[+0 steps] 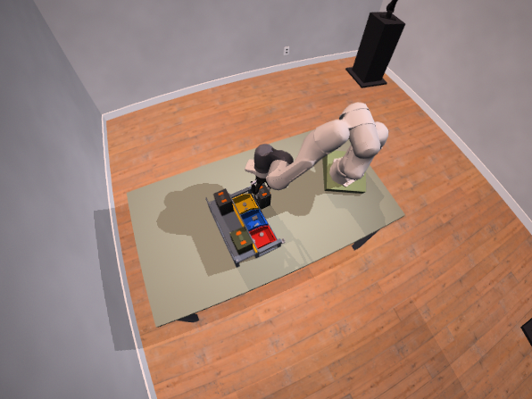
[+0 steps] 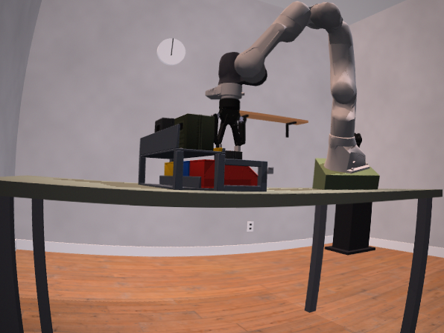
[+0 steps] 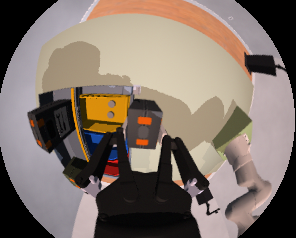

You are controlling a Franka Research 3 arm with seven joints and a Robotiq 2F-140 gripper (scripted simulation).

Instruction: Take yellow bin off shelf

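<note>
Now: hand 50 mm above the black box. Also, from my hand: yellow bin 130 mm ahead, 10 mm to the left, 70 mm below; red bin 100 mm ahead, 240 mm to the left, 70 mm below; blue bin 110 mm ahead, 120 mm to the left, 70 mm below.
</note>
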